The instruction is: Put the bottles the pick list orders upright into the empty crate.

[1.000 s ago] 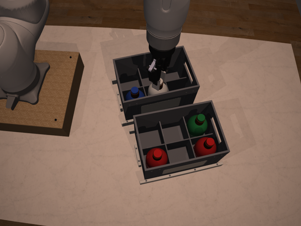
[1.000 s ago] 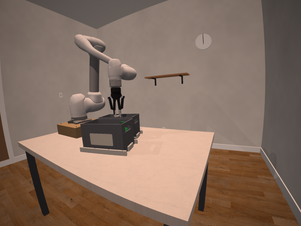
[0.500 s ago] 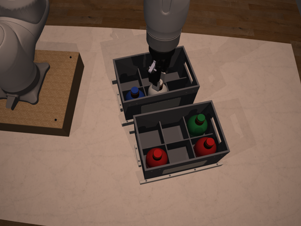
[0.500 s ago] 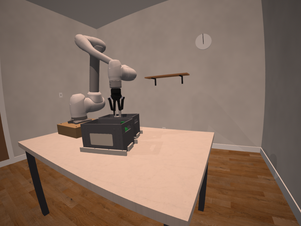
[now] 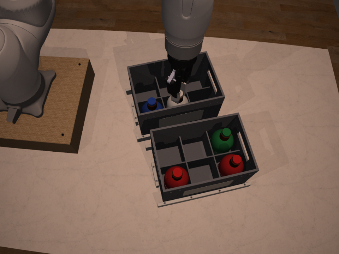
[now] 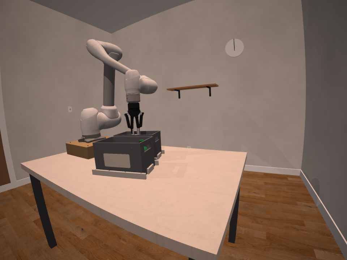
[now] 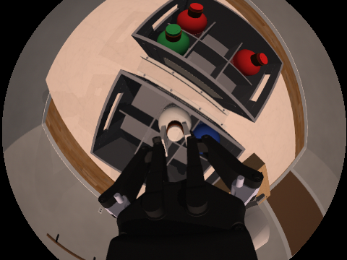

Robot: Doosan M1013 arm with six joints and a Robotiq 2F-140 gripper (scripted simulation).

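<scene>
Now: hand 80 mm above the white bottle. The rest, counted from my hand: blue bottle (80 mm behind, 40 mm to the right, 90 mm below); green bottle (160 mm ahead, 110 mm to the right, 90 mm below); pick list (80 mm behind, 170 mm to the left, 180 mm below).
</scene>
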